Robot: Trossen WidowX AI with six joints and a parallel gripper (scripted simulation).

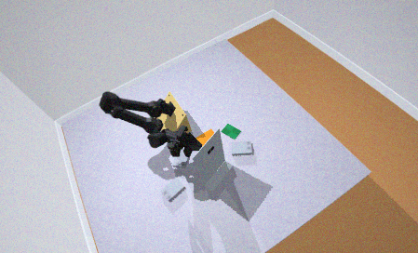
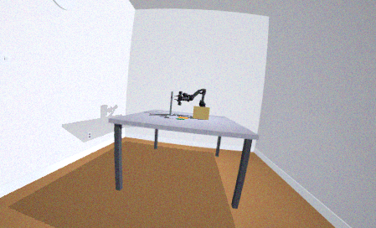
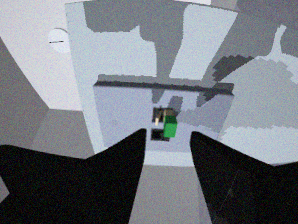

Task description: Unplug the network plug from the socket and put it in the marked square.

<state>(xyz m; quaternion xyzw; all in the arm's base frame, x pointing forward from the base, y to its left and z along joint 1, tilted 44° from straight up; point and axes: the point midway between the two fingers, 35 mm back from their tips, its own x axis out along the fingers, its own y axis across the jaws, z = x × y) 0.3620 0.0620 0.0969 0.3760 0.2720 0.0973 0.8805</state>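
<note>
Now: gripper tip 2 cm short of the green plug and 1 cm to the right of it. The rest, counted from my gripper tip: orange square 15 cm behind, 8 cm to the left, 24 cm below; then upright panel 4 cm ahead, 2 cm to the left, 9 cm below.
</note>
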